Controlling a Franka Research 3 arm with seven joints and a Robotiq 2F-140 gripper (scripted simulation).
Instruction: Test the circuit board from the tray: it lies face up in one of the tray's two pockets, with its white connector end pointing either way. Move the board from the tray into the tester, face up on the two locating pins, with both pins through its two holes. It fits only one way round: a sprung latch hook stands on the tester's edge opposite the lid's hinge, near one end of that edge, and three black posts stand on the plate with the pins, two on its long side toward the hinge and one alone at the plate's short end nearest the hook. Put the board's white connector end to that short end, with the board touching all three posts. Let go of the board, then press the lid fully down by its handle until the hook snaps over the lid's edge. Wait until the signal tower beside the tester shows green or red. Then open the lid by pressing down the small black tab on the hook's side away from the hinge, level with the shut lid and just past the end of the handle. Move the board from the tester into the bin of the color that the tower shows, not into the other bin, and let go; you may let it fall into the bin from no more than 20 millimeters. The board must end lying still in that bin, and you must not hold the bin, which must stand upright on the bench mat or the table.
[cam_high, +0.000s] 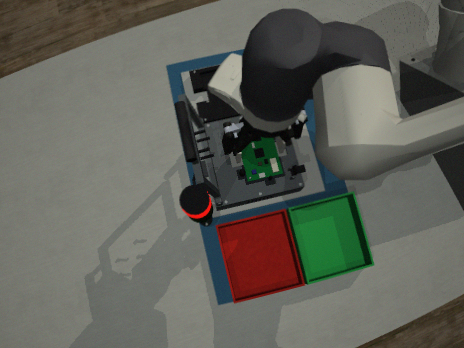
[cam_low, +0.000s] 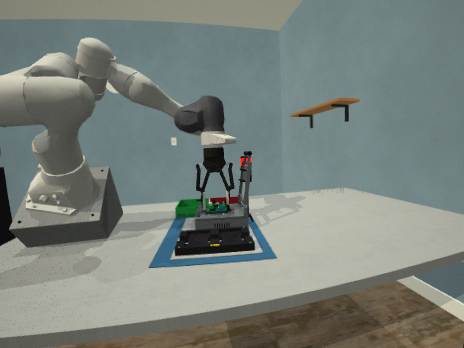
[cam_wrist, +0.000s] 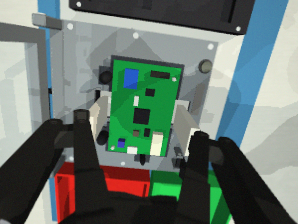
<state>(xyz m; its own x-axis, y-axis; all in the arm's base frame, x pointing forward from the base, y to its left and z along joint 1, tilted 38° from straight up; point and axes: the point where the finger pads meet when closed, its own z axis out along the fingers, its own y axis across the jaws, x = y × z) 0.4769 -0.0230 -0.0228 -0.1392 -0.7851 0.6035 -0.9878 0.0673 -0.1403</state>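
Right now the green circuit board is 20 mm below my hand. Round my hand: latch hook 50 mm behind, 70 mm to the left, 10 mm below; then clear lid 110 mm ahead, 20 mm to the right, 90 mm above; then tester plate 10 mm ahead, 10 mm to the left, 20 mm below.
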